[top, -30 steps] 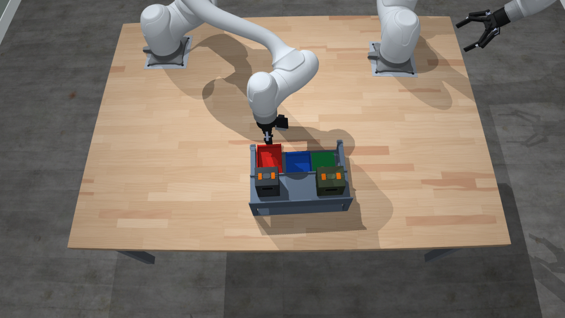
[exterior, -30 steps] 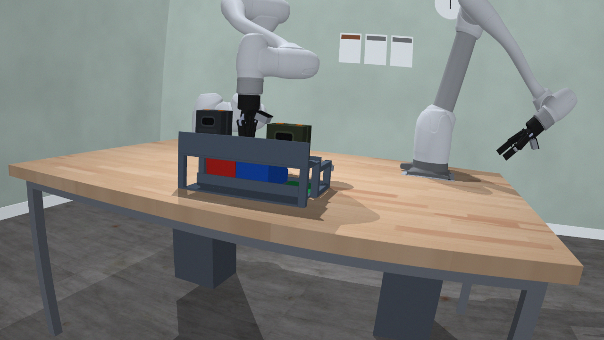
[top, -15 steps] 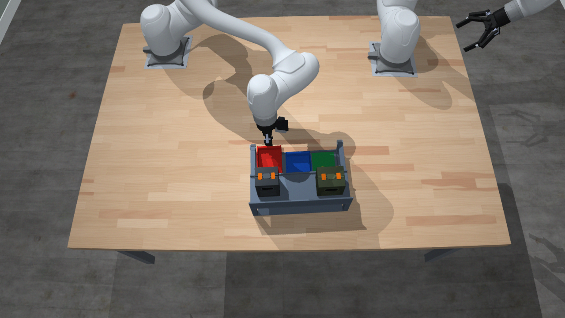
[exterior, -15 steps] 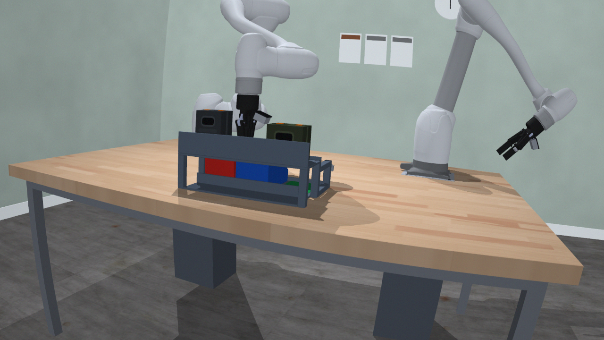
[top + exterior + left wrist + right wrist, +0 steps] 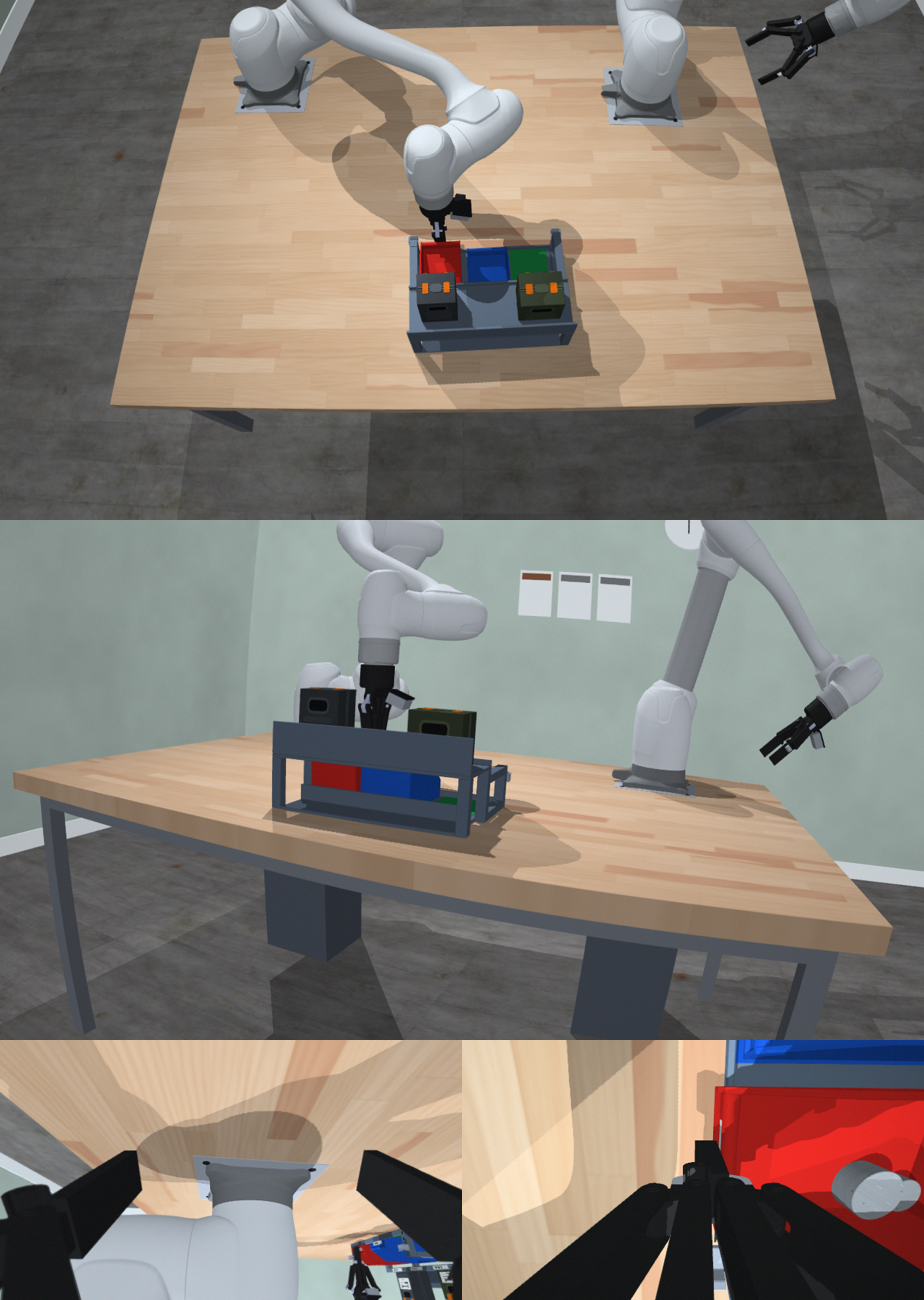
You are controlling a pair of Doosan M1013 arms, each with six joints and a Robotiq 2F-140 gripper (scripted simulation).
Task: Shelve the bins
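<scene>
Right now the red bin is 9 cm ahead of my right hand, 1 cm to the left of it and 1 cm below it. From my right hand the other things lie so: blue bin: 10 cm ahead, 13 cm to the left, 1 cm below; grey shelf: 13 cm ahead, 13 cm to the left, 1 cm above.
</scene>
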